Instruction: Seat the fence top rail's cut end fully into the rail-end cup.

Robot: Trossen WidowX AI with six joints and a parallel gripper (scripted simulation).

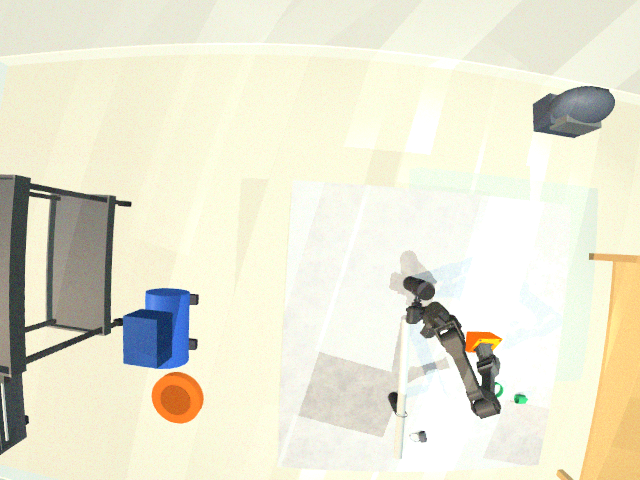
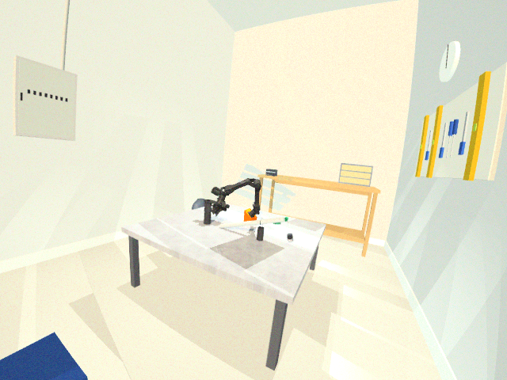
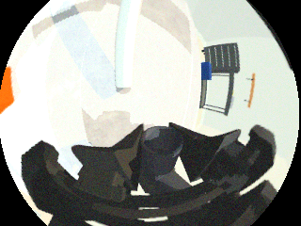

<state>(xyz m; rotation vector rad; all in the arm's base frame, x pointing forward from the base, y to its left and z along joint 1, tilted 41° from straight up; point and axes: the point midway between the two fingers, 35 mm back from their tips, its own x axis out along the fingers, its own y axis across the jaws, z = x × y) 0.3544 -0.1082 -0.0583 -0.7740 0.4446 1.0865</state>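
Now: the dark rail-end cup 3 cm to the right of my gripper tip, 3 cm above it and 2 cm behind it. Round my gripper tip: green piece 67 cm behind, 36 cm to the left, 7 cm below.
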